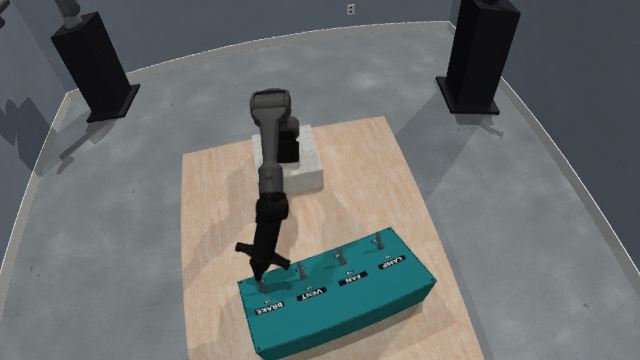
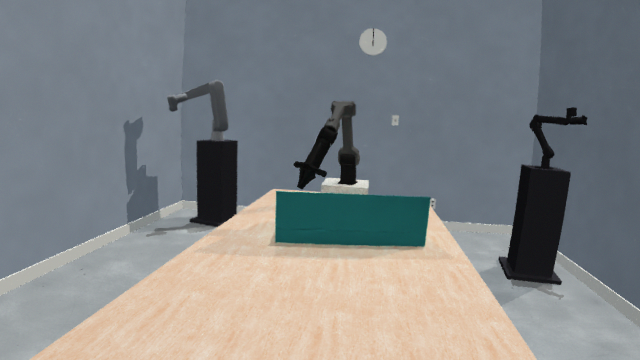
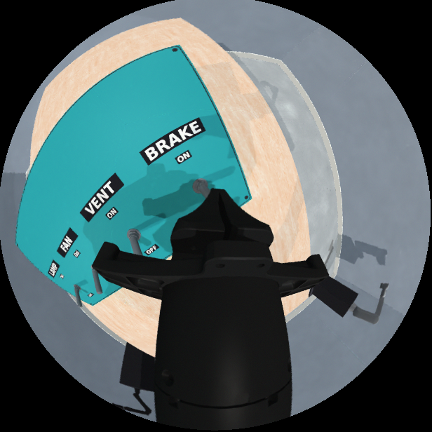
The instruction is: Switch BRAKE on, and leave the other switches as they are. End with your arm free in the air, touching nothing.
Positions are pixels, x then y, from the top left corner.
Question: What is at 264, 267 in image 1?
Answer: My gripper.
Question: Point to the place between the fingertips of my gripper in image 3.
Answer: At 216, 197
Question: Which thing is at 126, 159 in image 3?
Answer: A teal switch box.
